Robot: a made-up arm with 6 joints.
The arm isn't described. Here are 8 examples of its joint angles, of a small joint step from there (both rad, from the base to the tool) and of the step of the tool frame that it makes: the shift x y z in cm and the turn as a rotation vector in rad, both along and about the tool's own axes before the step.
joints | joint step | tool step
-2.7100 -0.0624 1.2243 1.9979 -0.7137 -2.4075 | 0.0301 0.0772 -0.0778 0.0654 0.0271 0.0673 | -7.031 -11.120 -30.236 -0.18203 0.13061 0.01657
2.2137 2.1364 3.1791 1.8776 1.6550 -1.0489 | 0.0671 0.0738 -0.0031 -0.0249 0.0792 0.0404 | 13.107 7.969 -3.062 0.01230 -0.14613 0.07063
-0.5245 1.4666 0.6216 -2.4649 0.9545 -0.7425 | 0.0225 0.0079 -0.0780 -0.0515 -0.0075 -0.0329 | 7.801 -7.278 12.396 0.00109 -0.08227 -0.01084
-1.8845 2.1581 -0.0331 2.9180 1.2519 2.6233 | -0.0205 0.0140 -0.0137 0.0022 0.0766 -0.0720 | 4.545 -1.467 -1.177 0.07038 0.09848 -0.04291
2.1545 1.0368 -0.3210 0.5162 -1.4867 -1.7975 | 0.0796 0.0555 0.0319 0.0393 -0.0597 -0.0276 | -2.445 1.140 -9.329 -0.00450 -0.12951 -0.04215
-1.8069 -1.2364 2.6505 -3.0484 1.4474 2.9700 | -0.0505 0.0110 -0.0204 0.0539 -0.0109 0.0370 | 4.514 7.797 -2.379 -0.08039 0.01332 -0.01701
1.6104 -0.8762 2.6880 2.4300 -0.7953 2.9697 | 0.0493 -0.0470 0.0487 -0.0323 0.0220 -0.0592 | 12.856 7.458 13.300 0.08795 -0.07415 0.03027
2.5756 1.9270 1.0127 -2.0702 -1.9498 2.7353 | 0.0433 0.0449 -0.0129 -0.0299 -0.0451 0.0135 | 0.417 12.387 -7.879 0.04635 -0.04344 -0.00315
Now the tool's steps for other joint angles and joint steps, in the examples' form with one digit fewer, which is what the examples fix.
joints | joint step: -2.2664 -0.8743 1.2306 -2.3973 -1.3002 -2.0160 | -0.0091 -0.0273 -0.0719 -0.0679 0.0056 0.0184
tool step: -3.00 3.16 2.60 0.0291 0.0598 0.0124
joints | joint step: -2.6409 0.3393 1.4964 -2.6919 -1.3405 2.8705 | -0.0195 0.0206 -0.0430 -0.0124 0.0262 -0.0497
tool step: -10.93 2.04 -6.21 0.0675 0.0863 -0.0161
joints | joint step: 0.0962 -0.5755 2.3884 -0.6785 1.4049 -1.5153 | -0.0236 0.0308 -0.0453 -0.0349 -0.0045 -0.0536
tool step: -13.44 -3.62 5.82 0.0279 -0.0324 -0.0786
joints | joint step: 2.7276 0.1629 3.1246 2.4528 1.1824 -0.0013 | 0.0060 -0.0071 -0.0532 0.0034 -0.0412 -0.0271
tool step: 5.42 5.66 0.49 0.0572 0.0095 0.0153
